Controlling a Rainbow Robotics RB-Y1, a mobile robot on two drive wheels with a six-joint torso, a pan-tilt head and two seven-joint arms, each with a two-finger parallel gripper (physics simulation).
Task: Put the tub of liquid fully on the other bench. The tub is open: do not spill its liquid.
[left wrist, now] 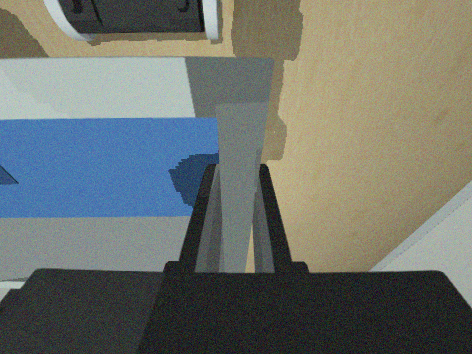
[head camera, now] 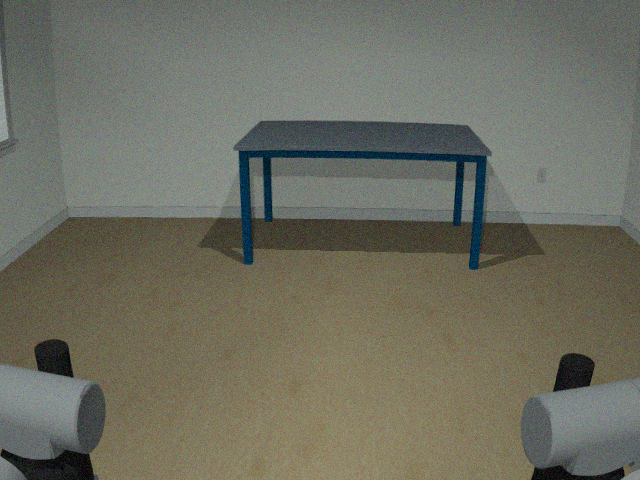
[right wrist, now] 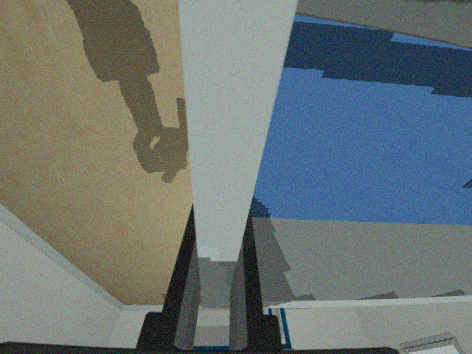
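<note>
The open tub (left wrist: 100, 90) (right wrist: 235, 100) is a long pale grey box holding blue liquid (left wrist: 100, 165) (right wrist: 360, 140). It hangs above the floor between my grippers and does not show in the head view. My left gripper (left wrist: 237, 176) is shut on the tub's end wall in the left wrist view. My right gripper (right wrist: 221, 211) is shut on the opposite end wall in the right wrist view. The liquid lies below the rim where it shows. A bench (head camera: 361, 137) with a grey top and blue legs stands ahead, near the far wall, in the head view.
Tan floor (head camera: 320, 335) lies between me and the bench. The back wall (head camera: 336, 62) is behind the bench, with a window (head camera: 4, 103) at the left. My mobile base (left wrist: 140, 17) shows beside the tub. Parts of my arms (head camera: 46, 408) (head camera: 589, 428) show at both lower sides.
</note>
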